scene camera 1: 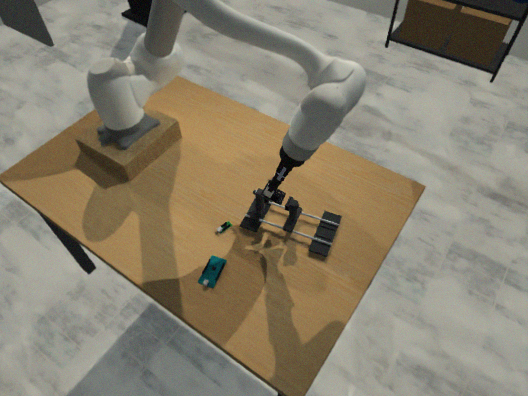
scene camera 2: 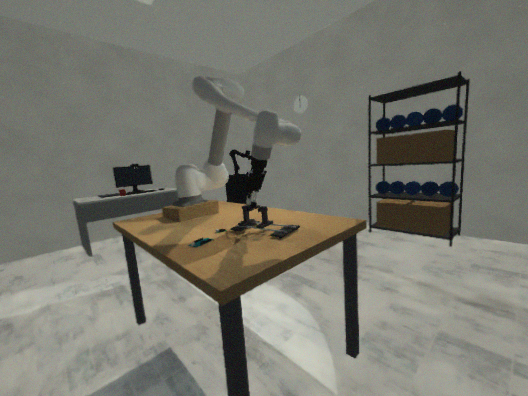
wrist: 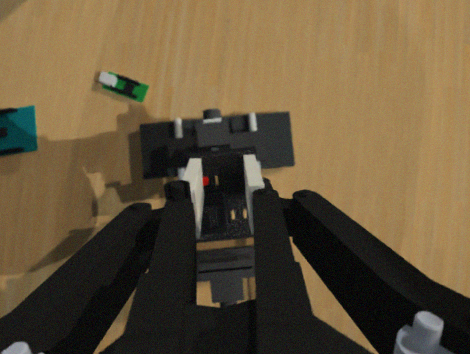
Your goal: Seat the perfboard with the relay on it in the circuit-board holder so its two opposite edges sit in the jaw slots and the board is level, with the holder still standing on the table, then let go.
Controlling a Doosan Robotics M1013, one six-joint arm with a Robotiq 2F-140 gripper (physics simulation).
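Places are measured from the arm's base along level axes (x right, y up, z back), in centimetres.
Where they show: gripper, fingertip midpoint: (scene camera 1: 269, 190) (scene camera 2: 250, 203) (wrist: 223, 174); arm's base at its link origin: (scene camera 1: 128, 127) (scene camera 2: 191, 203).
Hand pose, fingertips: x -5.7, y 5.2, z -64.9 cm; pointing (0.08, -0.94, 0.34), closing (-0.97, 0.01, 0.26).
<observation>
Each offset is from my fingertips to the centre of the thing.
My gripper (scene camera 1: 271, 189) (scene camera 2: 251, 201) (wrist: 223, 174) is shut on the dark perfboard {dy +0.1, dx -0.5, dz -1.8 cm} (wrist: 225, 220), one pale finger pad at each side; a red part shows on its top. The circuit-board holder (scene camera 1: 326, 233) (scene camera 2: 285, 231) (wrist: 272, 142) stands on the table, with two upright jaws joined by metal rods. In the wrist view the board's far edge overlaps the far jaw (wrist: 212, 132), and a thin strip of table shows between its near edge and the near jaw (wrist: 226, 262). The gripper leans over the holder's far-left end. Whether either edge is in a slot, and the board's exact tilt, cannot be told.
A small green board (scene camera 1: 224, 227) (wrist: 125, 87) lies beside the holder's left end. A larger teal board {dy -12.3, dx +27.9, dz +0.4 cm} (scene camera 1: 212, 271) (scene camera 2: 201, 242) (wrist: 22, 131) lies nearer the table's front edge. The arm's wooden base block (scene camera 1: 150, 155) (scene camera 2: 192, 212) is at the back left.
</observation>
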